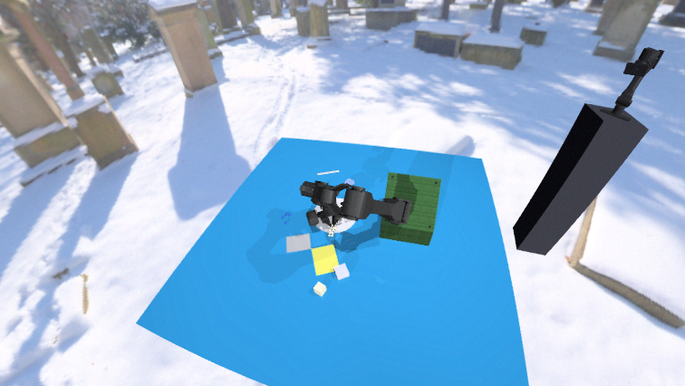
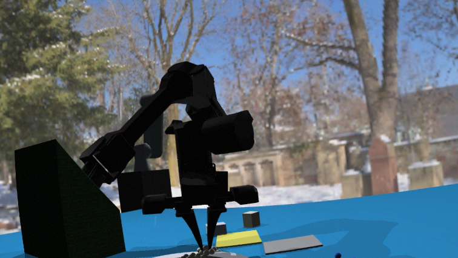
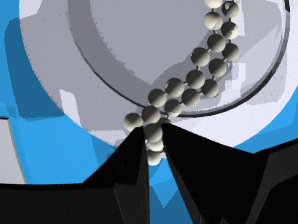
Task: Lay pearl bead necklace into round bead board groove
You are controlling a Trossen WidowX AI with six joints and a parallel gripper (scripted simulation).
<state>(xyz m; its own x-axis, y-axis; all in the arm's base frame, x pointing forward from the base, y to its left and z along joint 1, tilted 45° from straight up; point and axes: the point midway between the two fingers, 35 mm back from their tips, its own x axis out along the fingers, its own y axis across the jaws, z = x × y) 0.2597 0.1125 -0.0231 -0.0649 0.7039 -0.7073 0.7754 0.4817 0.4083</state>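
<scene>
The round white bead board is 80 mm to the right of my gripper tip, 20 mm ahead of it and 10 mm below it. Round my gripper tip: yellow tile (150 mm to the left, 30 mm behind, 20 mm below); then red object (190 mm to the right, 130 mm ahead, 20 mm below); then grey tile (110 mm to the left, 110 mm ahead, 20 mm below).
</scene>
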